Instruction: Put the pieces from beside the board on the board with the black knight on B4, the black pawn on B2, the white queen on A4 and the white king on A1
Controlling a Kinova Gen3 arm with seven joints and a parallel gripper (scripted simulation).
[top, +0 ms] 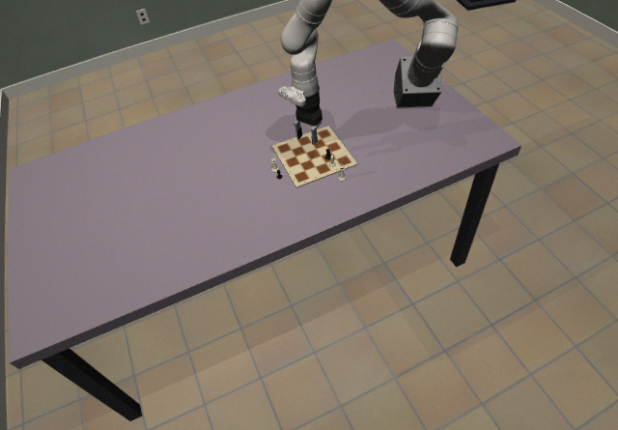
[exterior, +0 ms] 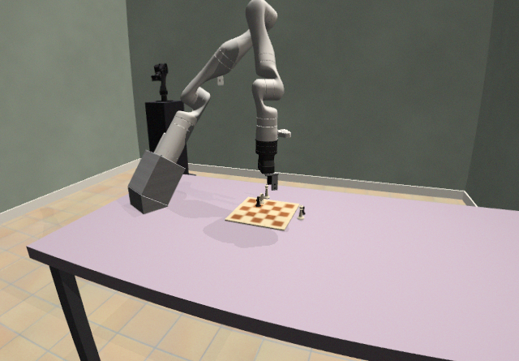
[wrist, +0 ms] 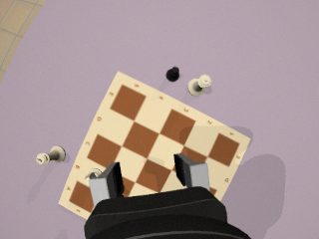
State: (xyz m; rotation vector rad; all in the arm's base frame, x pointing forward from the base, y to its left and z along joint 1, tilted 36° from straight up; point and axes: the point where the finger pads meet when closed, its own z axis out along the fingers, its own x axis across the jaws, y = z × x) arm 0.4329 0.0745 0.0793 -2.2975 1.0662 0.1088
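Now: the black pawn 110 mm ahead of my hand, 40 mm to the left of it and 100 mm below it. Also, from my hand: chessboard: 20 mm behind, 20 mm to the right, 110 mm below; then black knight: 60 mm behind, 10 mm to the left, 90 mm below.
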